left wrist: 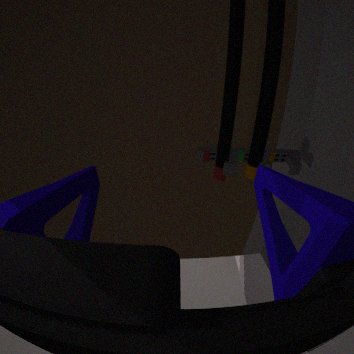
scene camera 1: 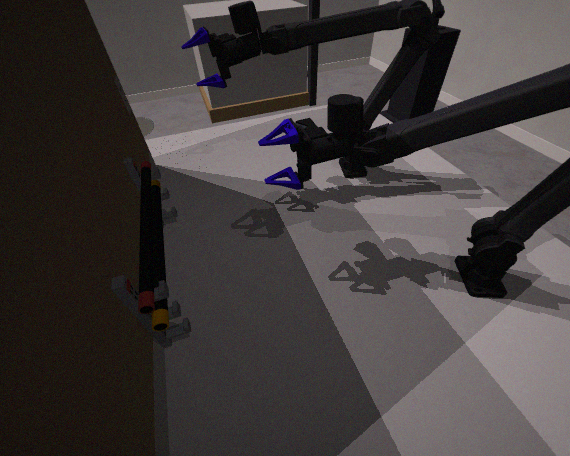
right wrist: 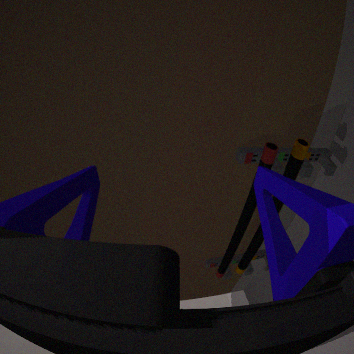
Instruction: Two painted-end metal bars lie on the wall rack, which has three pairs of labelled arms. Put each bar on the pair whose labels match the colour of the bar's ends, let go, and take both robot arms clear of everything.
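Seen in the pictures: left gripper, fingertip midpoint: (left wrist: 176,174) (scene camera 1: 262,163); right gripper, fingertip midpoint: (scene camera 1: 189,67) (right wrist: 176,174); left arm's base, link origin: (scene camera 1: 477,277); right arm's base, link origin: (scene camera 1: 352,168).
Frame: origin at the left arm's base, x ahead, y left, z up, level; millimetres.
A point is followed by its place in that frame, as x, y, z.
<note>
The red-ended bar (scene camera 1: 145,225) @(811, 57, 221) (left wrist: 232,85) @(797, 65, 210) (right wrist: 242,225) @(834, -13, 214) lies on the wall rack (scene camera 1: 119,283) @(766, 227, 256) (left wrist: 295,159) @(740, 195, 42) (right wrist: 326,159), seemingly on the top pair, by the red label (left wrist: 206,156) (right wrist: 248,158). The yellow-ended bar (scene camera 1: 159,240) @(815, 36, 148) (left wrist: 269,90) @(796, 66, 140) (right wrist: 253,247) @(787, 92, 145) lies below it, seemingly on the middle pair, by the green label (left wrist: 241,156) (right wrist: 281,156). The lowest arms, by the yellow label (left wrist: 272,157) @(762, 220, 84), hold no bar. My left gripper (scene camera 1: 263,162) @(555, -43, 317) (left wrist: 176,174) @(555, -43, 317) is open and empty, away from the rack. My right gripper (scene camera 1: 190,66) @(796, -375, 411) (right wrist: 176,174) @(796, -375, 411) is open and empty, farther back.
The dark brown wall (scene camera 1: 65,250) @(769, 254, 374) carries the rack. A grey cabinet (scene camera 1: 255,60) with a wooden base stands behind my right gripper, beside a dark post (scene camera 1: 313,50). The two forearms reach in from the right of scene camera 1, one behind the other, with a gap between grippers.
</note>
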